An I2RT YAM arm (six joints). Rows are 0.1 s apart.
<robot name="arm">
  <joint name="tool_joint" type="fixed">
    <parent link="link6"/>
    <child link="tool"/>
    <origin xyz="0 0 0" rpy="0 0 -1.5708"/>
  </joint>
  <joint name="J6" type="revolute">
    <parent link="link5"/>
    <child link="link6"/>
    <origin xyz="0 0.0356 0.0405" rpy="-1.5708 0 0"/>
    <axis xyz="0 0 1"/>
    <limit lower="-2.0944" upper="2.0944"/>
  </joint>
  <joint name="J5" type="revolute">
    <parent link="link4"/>
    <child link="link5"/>
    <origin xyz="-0.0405 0.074 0.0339" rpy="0 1.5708 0"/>
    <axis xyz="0 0 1"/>
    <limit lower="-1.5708" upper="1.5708"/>
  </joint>
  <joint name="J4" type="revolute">
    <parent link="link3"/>
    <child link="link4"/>
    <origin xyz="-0.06 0.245 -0.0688" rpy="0 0 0"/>
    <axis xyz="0 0 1"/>
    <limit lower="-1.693" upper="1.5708"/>
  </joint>
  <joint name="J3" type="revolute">
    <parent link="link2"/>
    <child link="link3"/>
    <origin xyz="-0.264 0 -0.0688" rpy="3.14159 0 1.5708"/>
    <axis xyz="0 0 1"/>
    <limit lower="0" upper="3.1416"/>
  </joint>
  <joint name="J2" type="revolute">
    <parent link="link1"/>
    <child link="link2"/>
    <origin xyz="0.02 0.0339 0.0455" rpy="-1.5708 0 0"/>
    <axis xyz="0 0 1"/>
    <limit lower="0" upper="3.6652"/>
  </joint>
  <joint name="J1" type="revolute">
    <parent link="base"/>
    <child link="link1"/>
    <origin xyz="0 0 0.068" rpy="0 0 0"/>
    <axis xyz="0 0 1"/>
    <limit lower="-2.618" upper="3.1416"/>
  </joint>
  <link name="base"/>
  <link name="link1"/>
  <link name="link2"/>
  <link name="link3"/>
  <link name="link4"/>
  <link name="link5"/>
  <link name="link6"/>
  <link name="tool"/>
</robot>
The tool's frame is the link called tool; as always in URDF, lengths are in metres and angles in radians.
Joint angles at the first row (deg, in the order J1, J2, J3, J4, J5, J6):
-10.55, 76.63, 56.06, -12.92, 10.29, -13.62
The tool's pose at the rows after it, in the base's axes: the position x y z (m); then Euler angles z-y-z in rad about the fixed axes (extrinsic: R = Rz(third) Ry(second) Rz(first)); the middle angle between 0 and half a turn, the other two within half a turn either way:
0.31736 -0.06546 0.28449 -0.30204 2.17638 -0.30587
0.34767 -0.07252 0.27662 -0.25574 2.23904 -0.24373
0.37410 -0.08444 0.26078 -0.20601 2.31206 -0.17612
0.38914 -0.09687 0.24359 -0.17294 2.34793 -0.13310
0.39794 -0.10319 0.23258 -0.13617 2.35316 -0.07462
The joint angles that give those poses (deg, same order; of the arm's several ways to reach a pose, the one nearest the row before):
-11.07, 82.06, 61.95, -14.75, 5.30, -13.62
-11.60, 89.80, 68.54, -17.05, 1.86, -13.18
-12.91, 97.35, 74.34, -19.50, -2.08, -13.71
-14.41, 102.28, 76.90, -19.34, -4.83, -14.68
-15.20, 105.11, 78.04, -18.28, -7.73, -15.55

